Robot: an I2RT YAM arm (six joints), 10 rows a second.
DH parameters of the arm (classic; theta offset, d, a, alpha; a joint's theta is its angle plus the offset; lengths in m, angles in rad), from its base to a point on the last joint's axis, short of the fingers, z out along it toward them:
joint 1: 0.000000 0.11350 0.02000 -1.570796
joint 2: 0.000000 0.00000 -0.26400 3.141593
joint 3: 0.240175 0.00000 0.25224 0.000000
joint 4: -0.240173 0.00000 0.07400 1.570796
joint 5: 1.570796 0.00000 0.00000 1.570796
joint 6: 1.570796 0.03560 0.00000 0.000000
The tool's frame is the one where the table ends.
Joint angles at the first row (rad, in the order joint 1, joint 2, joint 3, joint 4, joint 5, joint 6):
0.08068, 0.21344, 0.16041, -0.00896, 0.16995, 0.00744
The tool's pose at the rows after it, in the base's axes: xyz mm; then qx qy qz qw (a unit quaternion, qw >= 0):
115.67 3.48 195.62 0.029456 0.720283 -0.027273 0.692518
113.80 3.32 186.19 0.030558 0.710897 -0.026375 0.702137
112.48 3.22 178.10 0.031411 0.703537 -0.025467 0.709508
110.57 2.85 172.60 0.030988 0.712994 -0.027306 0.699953
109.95 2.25 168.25 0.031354 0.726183 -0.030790 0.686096
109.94 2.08 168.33 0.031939 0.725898 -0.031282 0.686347
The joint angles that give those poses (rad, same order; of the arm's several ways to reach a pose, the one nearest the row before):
0.07877, 0.14704, 0.09748, 0.00969, 0.15888, 0.00782
0.07878, 0.09436, 0.05054, 0.03105, 0.15927, 0.00744
0.07883, 0.04669, 0.01166, 0.04324, 0.15932, 0.00744
0.07682, 0.00941, 0.00401, -0.01347, 0.15922, 0.00744
0.07196, 0.00168, 0.00400, -0.05974, 0.15970, 0.00744
0.07042, 0.00139, 0.00401, -0.05927, 0.15968, 0.00744

